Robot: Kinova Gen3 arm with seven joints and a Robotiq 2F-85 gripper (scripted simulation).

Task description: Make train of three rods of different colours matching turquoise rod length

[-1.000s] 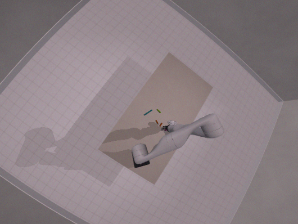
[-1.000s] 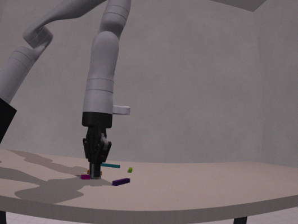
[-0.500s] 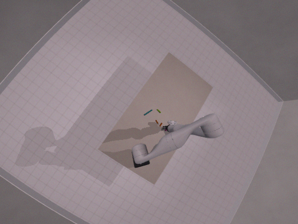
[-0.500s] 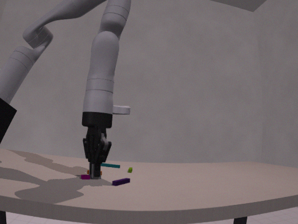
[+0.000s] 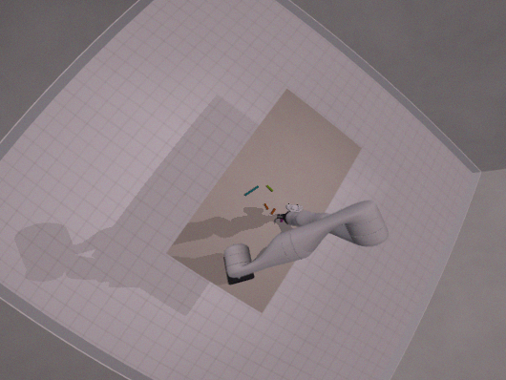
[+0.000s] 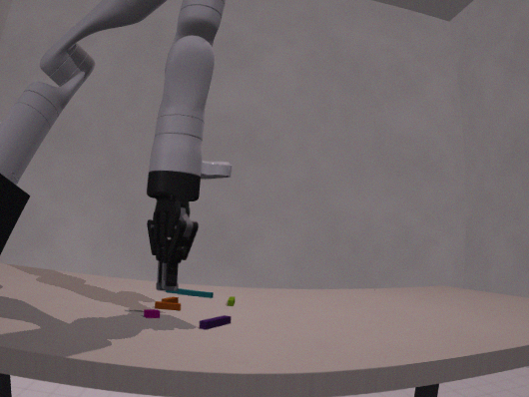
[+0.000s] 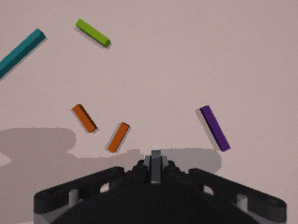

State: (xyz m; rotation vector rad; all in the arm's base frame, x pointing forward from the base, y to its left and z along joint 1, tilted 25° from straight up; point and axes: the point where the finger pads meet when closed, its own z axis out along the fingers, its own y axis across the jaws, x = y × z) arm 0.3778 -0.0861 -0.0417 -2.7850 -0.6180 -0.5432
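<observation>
My gripper is now 2 cm past the magenta rod, 2 cm to the left of it and 5 cm above it. Also, from my hand: grey rod: 2 cm below; lime rod: 10 cm ahead, 15 cm to the left, 5 cm below; purple rod: 7 cm ahead, 5 cm to the right, 5 cm below.
</observation>
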